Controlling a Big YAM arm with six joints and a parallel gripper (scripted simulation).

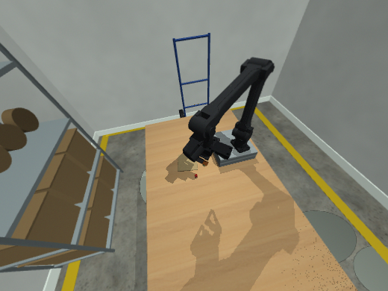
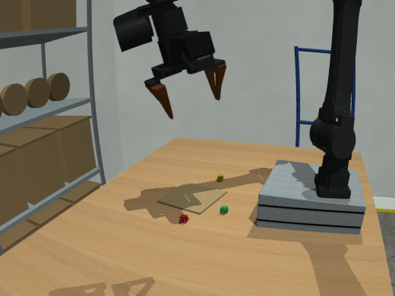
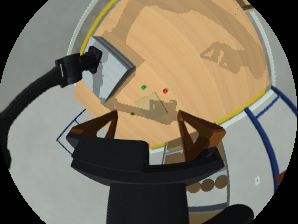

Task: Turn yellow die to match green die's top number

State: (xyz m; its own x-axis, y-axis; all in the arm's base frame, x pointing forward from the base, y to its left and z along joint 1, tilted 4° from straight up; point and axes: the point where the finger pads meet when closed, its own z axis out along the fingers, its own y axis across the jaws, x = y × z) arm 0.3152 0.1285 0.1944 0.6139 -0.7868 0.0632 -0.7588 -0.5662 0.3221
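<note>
Now: hand 31 cm to the left of the yellow die, 28 cm above it and 2 cm short of it. From my hand the other things lie so: red die 28 cm below, 6 cm to the right, 6 cm ahead; green die 28 cm below, 12 cm to the right, 3 cm behind; tan mat 29 cm below, 19 cm to the right, 7 cm ahead.
</note>
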